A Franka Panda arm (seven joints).
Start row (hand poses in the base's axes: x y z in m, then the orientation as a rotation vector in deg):
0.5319 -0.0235 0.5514 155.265 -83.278 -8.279
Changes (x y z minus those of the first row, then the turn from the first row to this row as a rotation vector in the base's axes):
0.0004 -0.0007 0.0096 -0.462 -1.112 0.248
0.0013 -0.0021 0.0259 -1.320 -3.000 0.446
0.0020 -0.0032 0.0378 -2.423 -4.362 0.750
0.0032 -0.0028 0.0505 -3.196 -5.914 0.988
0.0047 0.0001 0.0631 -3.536 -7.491 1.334
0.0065 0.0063 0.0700 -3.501 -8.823 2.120
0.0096 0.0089 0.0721 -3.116 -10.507 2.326
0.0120 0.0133 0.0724 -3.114 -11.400 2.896
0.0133 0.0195 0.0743 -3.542 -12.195 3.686
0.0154 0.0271 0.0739 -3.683 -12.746 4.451
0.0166 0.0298 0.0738 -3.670 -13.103 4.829
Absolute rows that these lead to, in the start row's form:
0.5323 -0.0242 0.5610 155.584 -83.073 -6.428
0.5332 -0.0256 0.5773 155.875 -82.985 -3.235
0.5339 -0.0267 0.5892 155.768 -82.522 -0.566
0.5351 -0.0263 0.6019 155.930 -82.285 2.113
0.5366 -0.0234 0.6145 156.500 -82.032 4.525
0.5384 -0.0172 0.6214 157.559 -81.227 6.370
0.5415 -0.0146 0.6235 158.639 -81.403 8.445
0.5439 -0.0102 0.6238 159.336 -80.772 9.717
0.5452 -0.0040 0.6257 159.761 -79.659 11.160
0.5473 0.0036 0.6253 160.320 -78.626 12.065
0.5485 0.0063 0.6252 160.693 -78.155 12.575

